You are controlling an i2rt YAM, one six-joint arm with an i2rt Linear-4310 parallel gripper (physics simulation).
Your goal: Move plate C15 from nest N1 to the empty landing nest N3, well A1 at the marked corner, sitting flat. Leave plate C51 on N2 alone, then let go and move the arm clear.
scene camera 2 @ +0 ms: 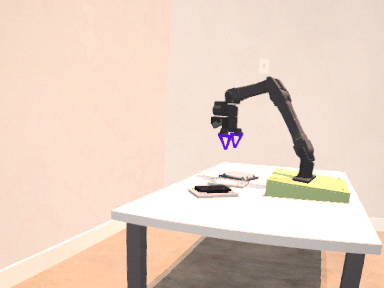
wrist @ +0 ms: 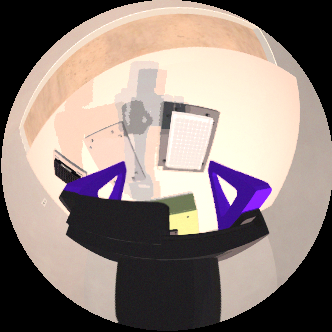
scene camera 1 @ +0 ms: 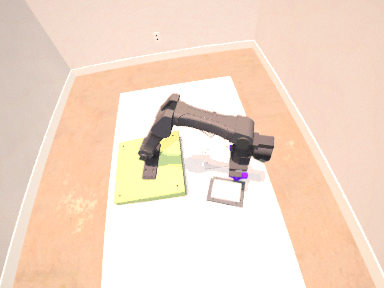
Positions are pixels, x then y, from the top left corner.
Scene:
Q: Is my gripper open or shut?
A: Open.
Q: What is my gripper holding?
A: Nothing.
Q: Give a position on a white plate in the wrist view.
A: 188, 135

